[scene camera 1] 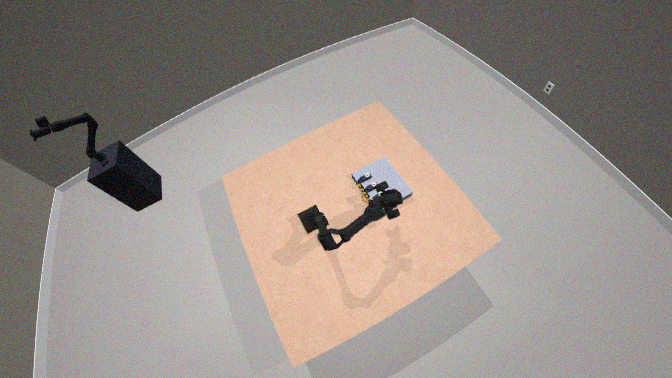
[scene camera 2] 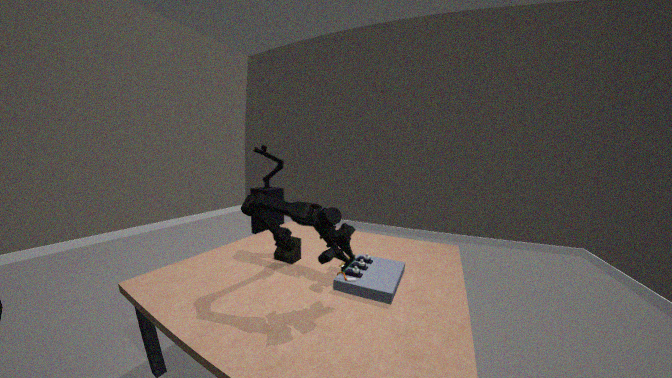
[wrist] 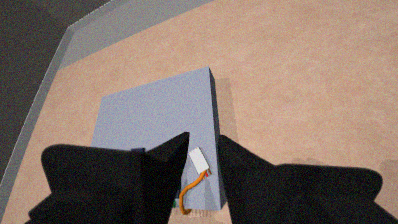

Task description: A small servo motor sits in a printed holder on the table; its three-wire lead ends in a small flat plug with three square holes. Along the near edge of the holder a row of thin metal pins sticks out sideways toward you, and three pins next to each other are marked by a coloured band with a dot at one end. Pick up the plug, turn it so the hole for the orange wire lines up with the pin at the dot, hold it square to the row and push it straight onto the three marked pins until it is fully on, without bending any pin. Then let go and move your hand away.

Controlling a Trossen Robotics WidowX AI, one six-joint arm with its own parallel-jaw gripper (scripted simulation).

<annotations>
same spot on blue-grey holder: (scene camera 1: 381, 170) = (scene camera 2: 386, 265)
</annotations>
